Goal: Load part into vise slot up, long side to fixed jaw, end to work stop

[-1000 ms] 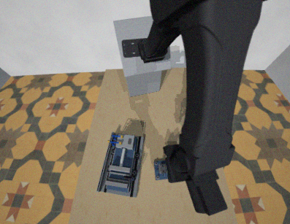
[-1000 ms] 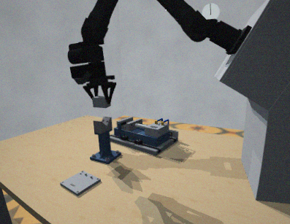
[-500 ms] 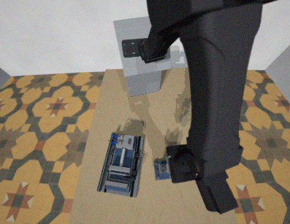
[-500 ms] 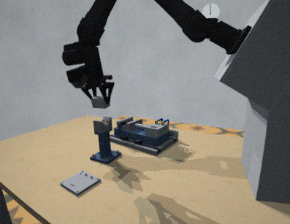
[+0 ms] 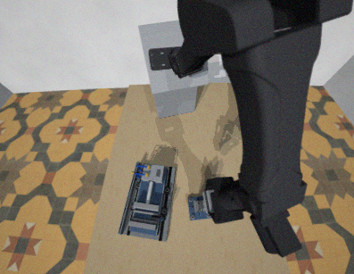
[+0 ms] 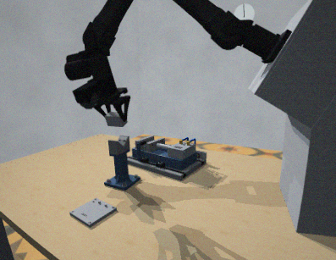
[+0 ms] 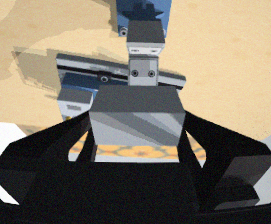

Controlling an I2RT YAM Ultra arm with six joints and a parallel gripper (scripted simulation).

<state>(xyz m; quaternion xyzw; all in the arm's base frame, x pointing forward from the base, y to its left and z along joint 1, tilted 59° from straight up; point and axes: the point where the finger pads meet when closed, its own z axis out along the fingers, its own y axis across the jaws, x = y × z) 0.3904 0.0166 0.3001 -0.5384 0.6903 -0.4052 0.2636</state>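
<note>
Right now my hand is right at the part. The rest, counted from my hand: air cylinder rod: 21 cm to the right, 15 cm below, 7 cm behind; V-block post: 17 cm below, 1 cm to the right, 1 cm ahead; work stop: 18 cm to the right, 14 cm below, 3 cm ahead.
</note>
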